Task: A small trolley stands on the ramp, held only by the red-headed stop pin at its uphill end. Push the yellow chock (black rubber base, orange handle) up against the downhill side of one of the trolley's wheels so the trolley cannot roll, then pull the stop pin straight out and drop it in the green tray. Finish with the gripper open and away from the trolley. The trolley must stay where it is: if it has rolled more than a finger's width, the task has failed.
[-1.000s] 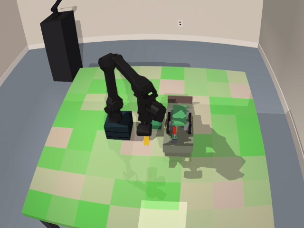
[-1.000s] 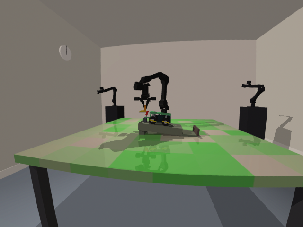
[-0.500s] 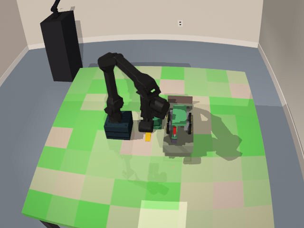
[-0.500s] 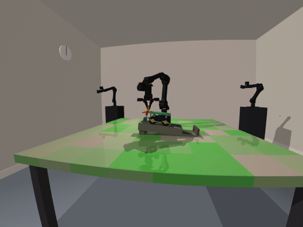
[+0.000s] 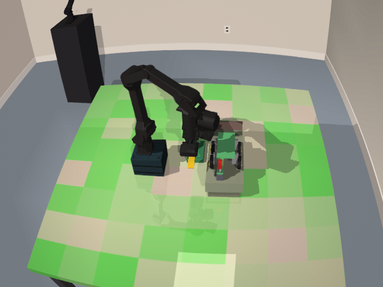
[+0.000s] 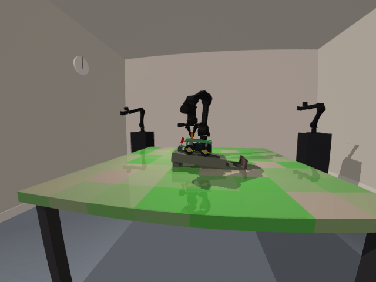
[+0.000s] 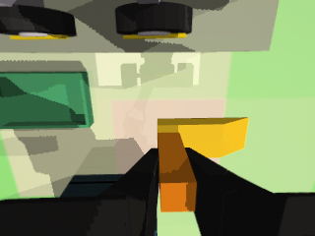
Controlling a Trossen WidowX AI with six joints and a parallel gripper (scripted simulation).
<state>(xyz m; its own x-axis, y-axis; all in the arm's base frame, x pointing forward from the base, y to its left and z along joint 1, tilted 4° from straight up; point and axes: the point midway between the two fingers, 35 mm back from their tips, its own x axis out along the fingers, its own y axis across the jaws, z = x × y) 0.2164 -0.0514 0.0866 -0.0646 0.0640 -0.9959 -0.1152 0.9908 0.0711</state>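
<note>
Right now the red-headed stop pin is 120 mm ahead of my gripper tip, 40 mm to the right of it and 30 mm below it. From my gripper tip the other things lie so: yellow chock (20 mm to the right, 10 mm below); then trolley (130 mm ahead, 70 mm to the left, 50 mm below); then grey ramp (120 mm ahead, 70 mm to the left, 110 mm below).
</note>
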